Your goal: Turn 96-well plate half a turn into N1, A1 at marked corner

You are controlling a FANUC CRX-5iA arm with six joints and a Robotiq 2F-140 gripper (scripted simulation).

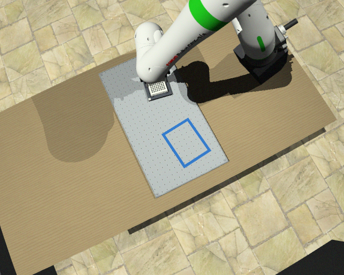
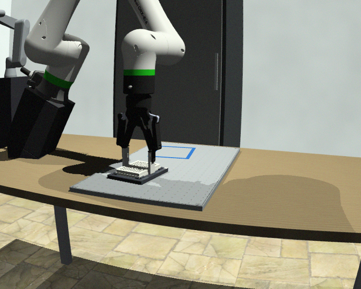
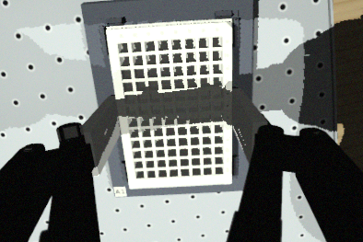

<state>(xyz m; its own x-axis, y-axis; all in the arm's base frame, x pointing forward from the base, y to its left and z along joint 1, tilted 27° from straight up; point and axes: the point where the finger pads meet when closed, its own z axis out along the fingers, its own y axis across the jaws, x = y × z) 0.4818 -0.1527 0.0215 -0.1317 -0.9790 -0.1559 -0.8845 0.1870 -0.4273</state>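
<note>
The dark plate nest N1 is 30 mm below my hand. From my hand the other things lie so: white 96-well plate: 20 mm below; A1 label: 70 mm to the left, 60 mm ahead, 30 mm below.
</note>
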